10 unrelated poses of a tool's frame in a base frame.
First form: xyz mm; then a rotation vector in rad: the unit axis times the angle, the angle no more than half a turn.
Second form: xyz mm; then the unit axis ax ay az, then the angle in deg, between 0 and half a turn. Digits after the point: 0 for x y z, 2 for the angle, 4 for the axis.
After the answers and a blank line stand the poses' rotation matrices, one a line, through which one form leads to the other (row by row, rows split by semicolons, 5 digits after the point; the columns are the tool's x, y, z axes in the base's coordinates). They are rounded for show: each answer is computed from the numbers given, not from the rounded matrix.
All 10 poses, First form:
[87 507 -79 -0.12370 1.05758 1.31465]
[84 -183 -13 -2.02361 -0.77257 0.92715]
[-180 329 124 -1.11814 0.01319 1.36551]
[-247 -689 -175 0.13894 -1.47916 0.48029]
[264 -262 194 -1.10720 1.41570 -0.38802]
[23 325 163 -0.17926 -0.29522 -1.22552]
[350 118 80 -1.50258 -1.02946 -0.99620]
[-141 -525 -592 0.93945 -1.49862 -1.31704]
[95 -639 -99 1.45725 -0.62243 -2.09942]
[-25 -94 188 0.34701 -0.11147 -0.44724]
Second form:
[87 507 -79 -0.0731 0.6251 0.7771 96.93]
[84 -183 -13 -0.8589 -0.3279 0.3935 135.00]
[-180 329 124 -0.6335 0.0075 0.7737 101.12]
[-247 -689 -175 0.0890 -0.9473 0.3076 89.46]
[264 -262 194 -0.6022 0.7700 -0.2110 105.35]
[23 325 163 -0.1408 -0.2319 -0.9625 72.95]
[350 118 80 -0.7238 -0.4959 -0.4799 118.95]
[-141 -525 -592 0.4260 -0.6796 -0.5972 126.35]
[95 -639 -99 0.5540 -0.2366 -0.7982 150.71]
[-25 -94 188 0.6015 -0.1932 -0.7752 33.06]

-0.11469 -0.82263 0.55689; 0.72018 0.31727 0.61699; -0.68424 0.47182 0.55606
0.55213 0.20248 -0.80879; 0.75900 -0.52354 0.38707; -0.34506 -0.82759 -0.44275
0.28586 -0.76480 -0.57738; 0.75350 -0.19286 0.62852; -0.59205 -0.61473 0.52114
0.01726 -0.39110 -0.92019; 0.22409 0.89843 -0.37765; 0.97442 -0.19968 0.10315
0.19392 -0.38286 0.90322; -0.78988 0.48508 0.37521; -0.58179 -0.78620 -0.20835
0.30718 0.94329 -0.12589; -0.89714 0.33117 0.29235; 0.31746 0.02314 0.94799
0.29338 0.95252 0.08149; 0.11272 -0.11911 0.98646; 0.94933 -0.28022 -0.14231
-0.30366 0.01992 -0.95257; -0.94212 0.14284 0.30332; 0.14210 0.98955 -0.02461
-0.29749 0.14510 -0.94363; -0.63597 -0.76729 0.08252; -0.71207 0.62467 0.32054
0.89669 0.40403 -0.18086; -0.44165 0.84418 -0.30383; 0.02992 0.35232 0.93540

